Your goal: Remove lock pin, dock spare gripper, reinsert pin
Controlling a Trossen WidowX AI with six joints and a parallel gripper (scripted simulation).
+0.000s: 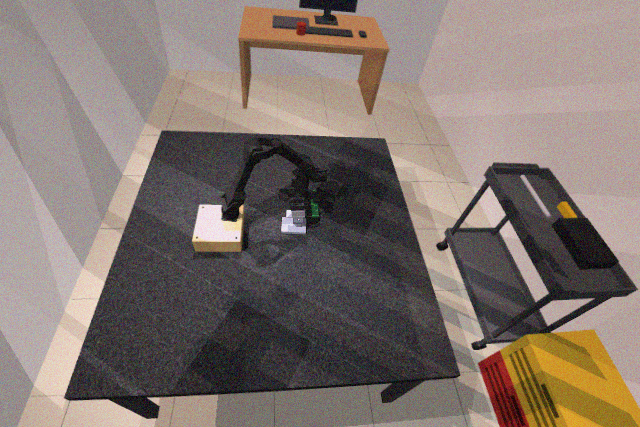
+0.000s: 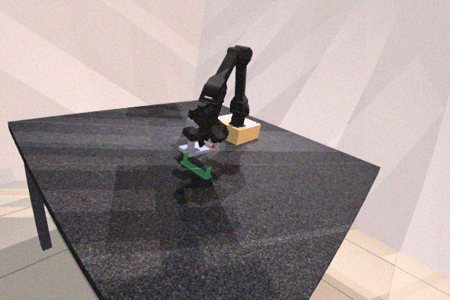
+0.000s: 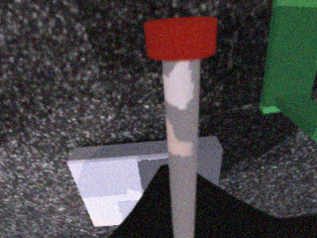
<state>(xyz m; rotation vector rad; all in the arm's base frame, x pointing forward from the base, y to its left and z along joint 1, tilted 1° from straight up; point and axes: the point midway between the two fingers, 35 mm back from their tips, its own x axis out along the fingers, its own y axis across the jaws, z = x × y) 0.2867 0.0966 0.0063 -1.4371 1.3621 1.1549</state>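
Right now my gripper tip is 10 mm past the grey mount and 50 mm to the left of it. From my gripper tip the other things lie so: green cradle: 70 mm ahead, 80 mm to the left, 20 mm below; then spare gripper: 50 mm to the right, 80 mm above.
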